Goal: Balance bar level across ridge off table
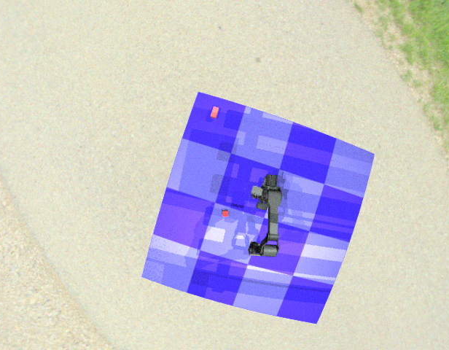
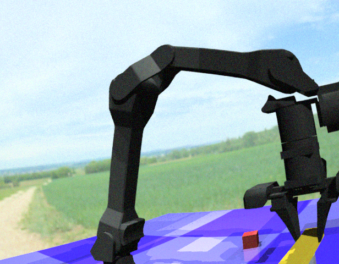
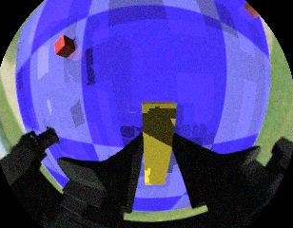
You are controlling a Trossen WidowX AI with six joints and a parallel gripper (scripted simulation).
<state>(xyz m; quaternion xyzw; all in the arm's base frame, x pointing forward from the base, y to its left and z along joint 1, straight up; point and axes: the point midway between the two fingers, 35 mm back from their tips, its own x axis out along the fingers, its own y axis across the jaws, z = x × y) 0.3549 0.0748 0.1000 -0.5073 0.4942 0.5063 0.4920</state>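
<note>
Now: the yellow bar 30 mm to the right of my gripper tip. The rest, counted from my gripper tip: small red cube: 200 mm behind, 170 mm to the left, 50 mm below.
</note>
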